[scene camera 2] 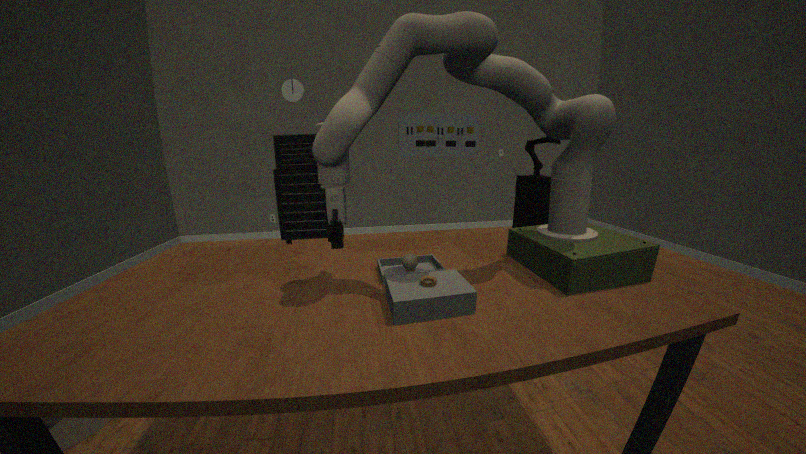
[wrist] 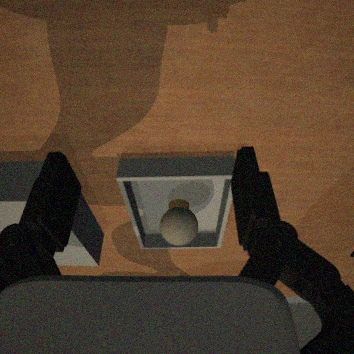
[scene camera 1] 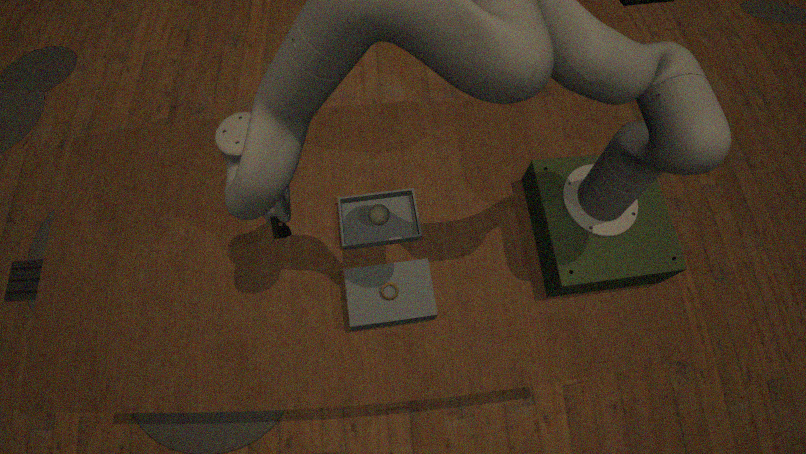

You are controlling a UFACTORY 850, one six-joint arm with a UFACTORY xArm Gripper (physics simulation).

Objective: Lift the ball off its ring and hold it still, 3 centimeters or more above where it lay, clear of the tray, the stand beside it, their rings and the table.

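Note:
A pale ball (scene camera 1: 379,214) (scene camera 2: 410,262) (wrist: 179,226) rests on its ring (wrist: 178,203) inside the shallow grey tray (scene camera 1: 340,225) (scene camera 2: 437,261) (wrist: 176,166). The grey stand (scene camera 1: 366,313) (scene camera 2: 433,307) (wrist: 90,235) is beside the tray, with an orange ring (scene camera 1: 389,283) (scene camera 2: 428,285) on its top. My gripper (scene camera 1: 280,230) (scene camera 2: 336,242) (wrist: 151,166) is open and empty. It hangs above the table, to the left of the tray in both scene views, higher than the ball. In the wrist view the ball and tray show between the fingertips, but at a distance.
The table (scene camera 1: 197,338) (scene camera 2: 225,349) bears the tray and stand. A green base block (scene camera 1: 620,253) (scene camera 2: 614,267) carries the arm at the right. My arm arches high over the far side of the tray. A dark cabinet (scene camera 2: 298,197) stands behind the table.

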